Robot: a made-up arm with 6 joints.
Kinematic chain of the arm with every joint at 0, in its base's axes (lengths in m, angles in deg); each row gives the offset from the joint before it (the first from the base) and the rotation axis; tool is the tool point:
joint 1: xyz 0 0 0.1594 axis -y
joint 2: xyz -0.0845 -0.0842 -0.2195 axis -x
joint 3: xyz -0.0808 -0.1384 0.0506 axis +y
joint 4: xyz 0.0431 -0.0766 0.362 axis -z
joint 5: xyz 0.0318 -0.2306 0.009 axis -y
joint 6: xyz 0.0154 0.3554 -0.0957 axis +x
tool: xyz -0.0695 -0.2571 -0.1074
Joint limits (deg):
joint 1: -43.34..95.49
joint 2: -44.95..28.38
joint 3: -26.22..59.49
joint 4: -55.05..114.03
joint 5: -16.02..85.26
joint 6: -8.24..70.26
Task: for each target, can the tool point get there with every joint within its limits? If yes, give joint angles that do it. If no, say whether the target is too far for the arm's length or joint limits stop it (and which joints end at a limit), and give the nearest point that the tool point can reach.
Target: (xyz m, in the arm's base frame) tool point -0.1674 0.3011 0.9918
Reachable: no: joint limits stop it (at a limit: joint 2, joint 3, joint 5, joint 6) | nearest point -0.0670 0.0034 0.4926 | short by 0.590 m
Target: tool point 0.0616 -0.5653 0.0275
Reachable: yes | joints 47.29 -3.97 35.27 84.26 51.11 36.51
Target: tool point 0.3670 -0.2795 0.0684
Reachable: yes | joints 68.00 -30.88 51.50 -25.43 32.64 14.62
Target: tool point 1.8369 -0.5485 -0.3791
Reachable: no: too far | nearest point 0.6710 -0.3985 -0.0373 | short by 1.224 m
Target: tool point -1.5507 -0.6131 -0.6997
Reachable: no: too far | nearest point -0.5071 -0.6266 -0.1215 | short by 1.193 m
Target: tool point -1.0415 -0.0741 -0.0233
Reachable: no: joint limits stop it (at a limit: joint 2, joint 3, joint 4, joint 5, joint 6) | nearest point -0.4780 -0.2599 0.0756 | short by 0.602 m
